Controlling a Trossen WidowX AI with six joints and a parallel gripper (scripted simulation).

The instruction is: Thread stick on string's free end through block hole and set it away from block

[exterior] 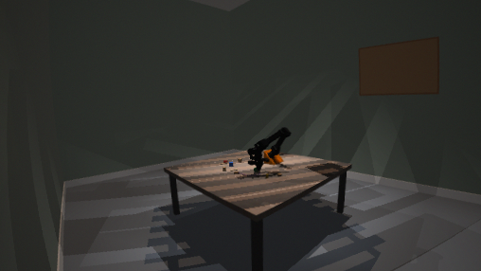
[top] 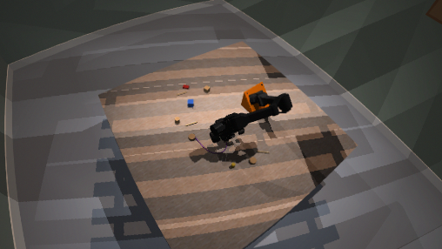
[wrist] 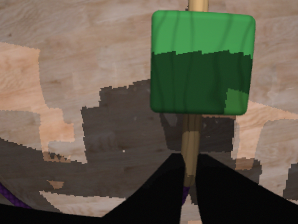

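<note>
My gripper tip is 10 mm to the left of the thin wooden stick. From my gripper tip the other things lie so: green wooden block: 40 mm to the right, 10 mm behind; round wooden button: 150 mm ahead, 120 mm to the right, 10 mm below; cylinder: 260 mm to the right, 180 mm ahead.
</note>
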